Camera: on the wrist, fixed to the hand. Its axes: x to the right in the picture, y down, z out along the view.
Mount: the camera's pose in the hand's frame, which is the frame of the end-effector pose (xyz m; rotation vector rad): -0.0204 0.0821 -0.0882 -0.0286 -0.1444 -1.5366
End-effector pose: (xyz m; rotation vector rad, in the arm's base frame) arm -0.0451 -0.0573 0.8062 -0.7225 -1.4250 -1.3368
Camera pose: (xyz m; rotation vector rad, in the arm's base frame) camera 0.0595 -0.1205 0.8053 -0.4609 1.9819 2.2196
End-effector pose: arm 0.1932 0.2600 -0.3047 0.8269 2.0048 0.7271
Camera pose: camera 0.1505 0.2783 -0.1917 -0.7196 1.8180 -0.2161
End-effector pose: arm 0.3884 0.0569 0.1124 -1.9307 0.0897 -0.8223
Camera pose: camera 0.3446 -0.0440 0.0591 -1.8362 -1.6289 -1.5734
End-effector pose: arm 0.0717 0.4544 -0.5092 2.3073 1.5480 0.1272
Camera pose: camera 0.1119 0.4297 -0.3965 0.5722 2.6382 -0.3854
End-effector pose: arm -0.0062 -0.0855 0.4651 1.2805 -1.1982 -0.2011
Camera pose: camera 0.0133 0.0127 0.5352 1.9310 -0.0695 -1.4062
